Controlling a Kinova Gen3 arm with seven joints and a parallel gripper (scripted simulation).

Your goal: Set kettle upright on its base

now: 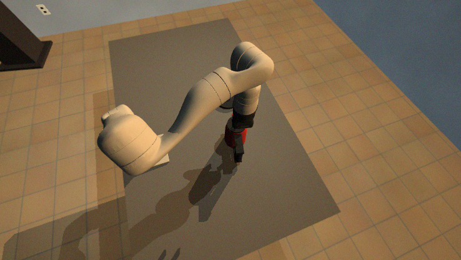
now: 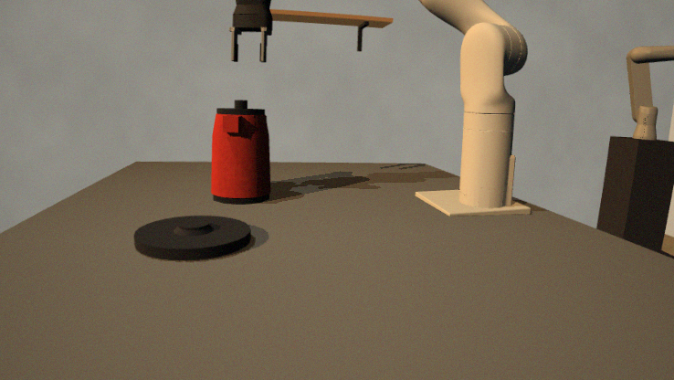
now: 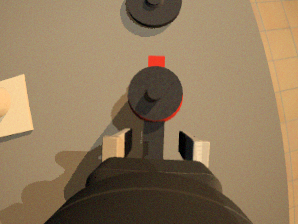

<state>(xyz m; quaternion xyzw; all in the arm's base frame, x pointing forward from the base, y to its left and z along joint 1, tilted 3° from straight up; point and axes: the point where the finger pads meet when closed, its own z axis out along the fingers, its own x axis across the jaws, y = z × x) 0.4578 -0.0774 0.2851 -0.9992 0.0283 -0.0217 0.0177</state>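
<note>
My gripper is now 190 mm above the red kettle and 30 mm to the right of it. Also, from my hand: black base 330 mm to the left, 270 mm below.
</note>
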